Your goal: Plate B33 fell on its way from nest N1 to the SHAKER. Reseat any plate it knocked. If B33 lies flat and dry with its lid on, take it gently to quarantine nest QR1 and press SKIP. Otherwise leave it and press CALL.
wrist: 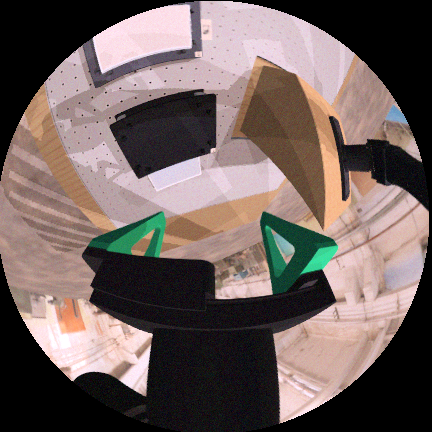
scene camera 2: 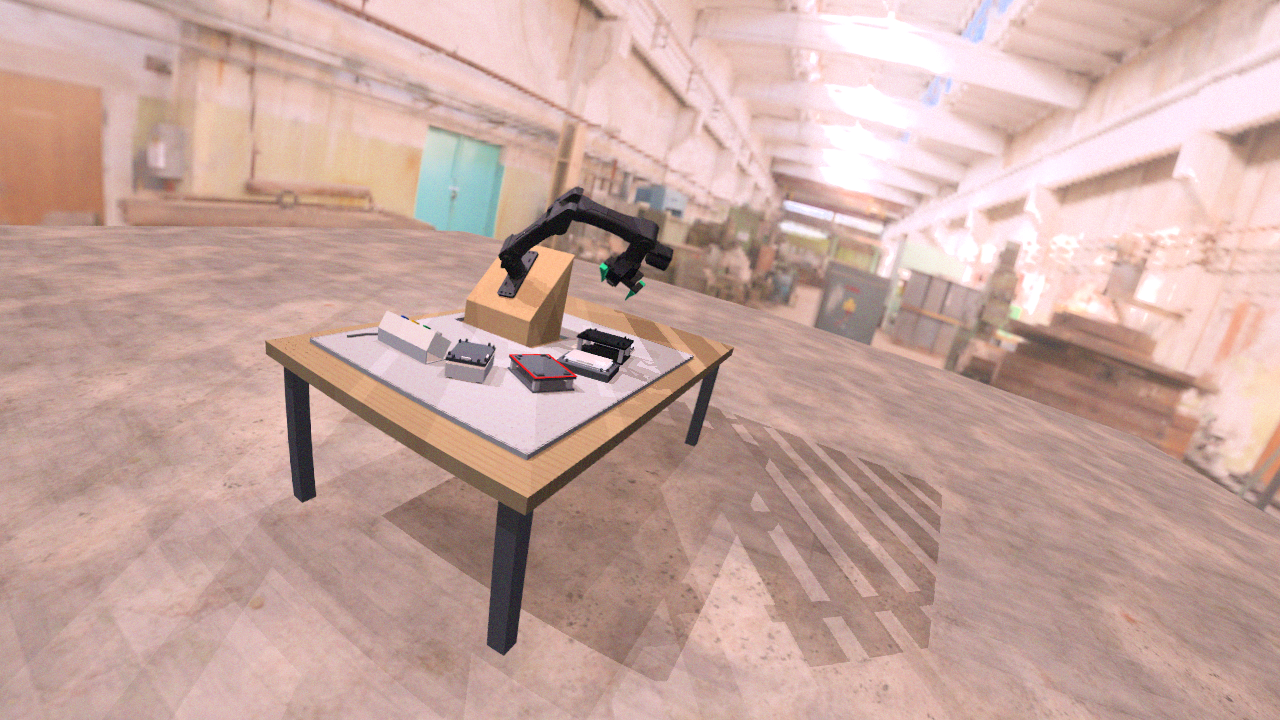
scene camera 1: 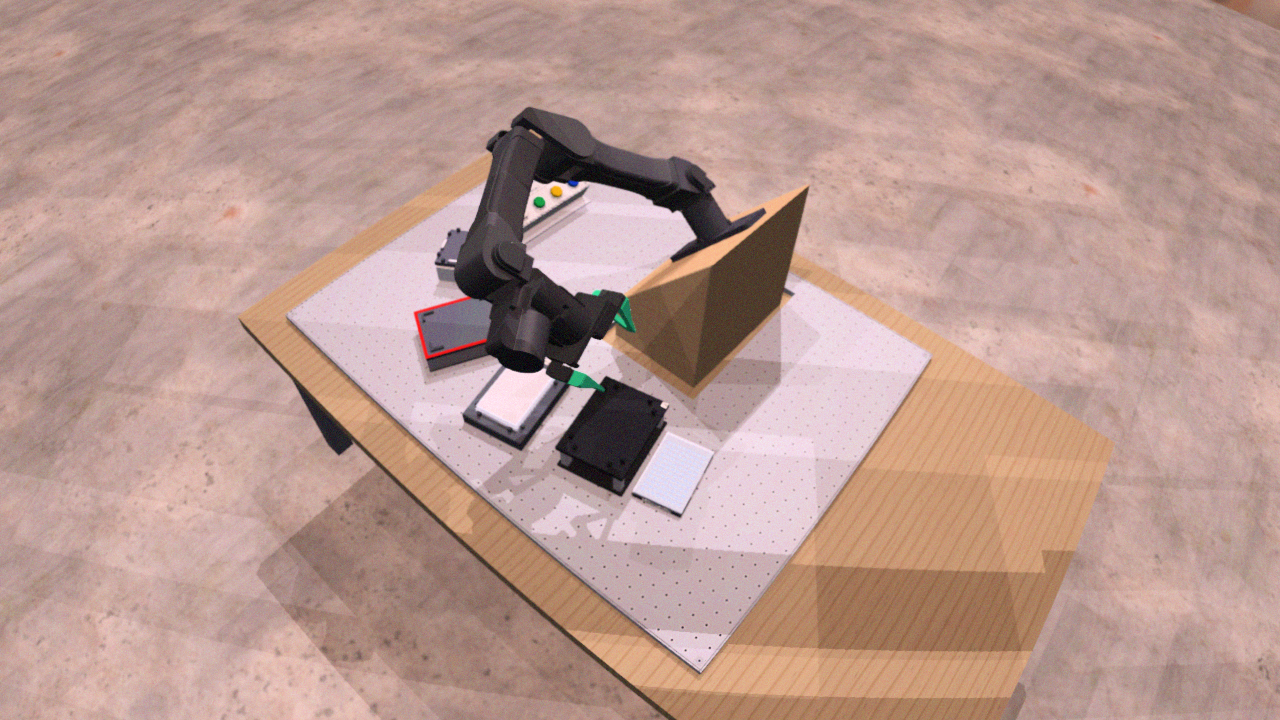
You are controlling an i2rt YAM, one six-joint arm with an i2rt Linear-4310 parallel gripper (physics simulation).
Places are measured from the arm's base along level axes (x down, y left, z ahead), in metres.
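Pixels of known places: gripper, between the fingertips: [wrist: 212, 216] [scene camera 2: 614, 290] [scene camera 1: 617, 360]; arm's base, origin of its link: [wrist: 341, 157] [scene camera 2: 518, 273] [scene camera 1: 718, 238].
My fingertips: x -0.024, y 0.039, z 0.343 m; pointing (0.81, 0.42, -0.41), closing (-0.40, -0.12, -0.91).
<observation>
For each thing: its top centre in the pictures, then the offset to it from my fingertips. "*": a spot on its surface instead.
- black nest N1, centre of its top: [scene camera 1: 613, 421] [wrist: 170, 139] [scene camera 2: 606, 334] dx +0.148, dy -0.001, dz +0.007 m
- white-topped plate, centre of its top: [scene camera 1: 515, 389] [scene camera 2: 589, 357] dx +0.178, dy -0.184, dz +0.041 m
- dark nest N2, centre of its top: [scene camera 1: 516, 391] [scene camera 2: 589, 359] dx +0.183, dy -0.184, dz +0.041 m
- Red-rimmed nest QR1, centre of its top: [scene camera 1: 461, 320] [scene camera 2: 542, 363] dx +0.170, dy -0.367, dz -0.010 m
- grey box with a dark top, a spot on its surface: [scene camera 1: 452, 246] [scene camera 2: 467, 357] * dx +0.161, dy -0.522, dz -0.136 m
- white button console, centre of its top: [scene camera 1: 540, 185] [scene camera 2: 414, 320] dx +0.133, dy -0.486, dz -0.366 m
A pale, thin plate [scene camera 1: 674, 474] [wrist: 177, 173] lies flat on the mat beside black nest N1 [scene camera 1: 611, 425] [scene camera 2: 605, 339] [wrist: 170, 135]; its label, lid and any wetness cannot be made out. A white-topped plate [scene camera 1: 517, 400] [scene camera 2: 588, 360] [wrist: 145, 37] lies in dark nest N2 [scene camera 1: 492, 429] [wrist: 150, 64]; whether it is fully seated is unclear. Red-rimmed nest QR1 [scene camera 1: 452, 327] [scene camera 2: 541, 367] is partly behind the arm in scene camera 1. My gripper [scene camera 1: 617, 359] [scene camera 2: 615, 283] [wrist: 212, 216] is open and empty, raised above the nests beside the wooden block.
The wooden wedge block [scene camera 1: 738, 295] [scene camera 2: 523, 308] [wrist: 285, 110] carries the arm's base. A grey box with a dark top [scene camera 1: 452, 246] [scene camera 2: 469, 358], apparently the shaker, stands beyond QR1. The white button console [scene camera 1: 546, 213] [scene camera 2: 404, 336] shows green, yellow and blue buttons, partly covered by the arm.
</observation>
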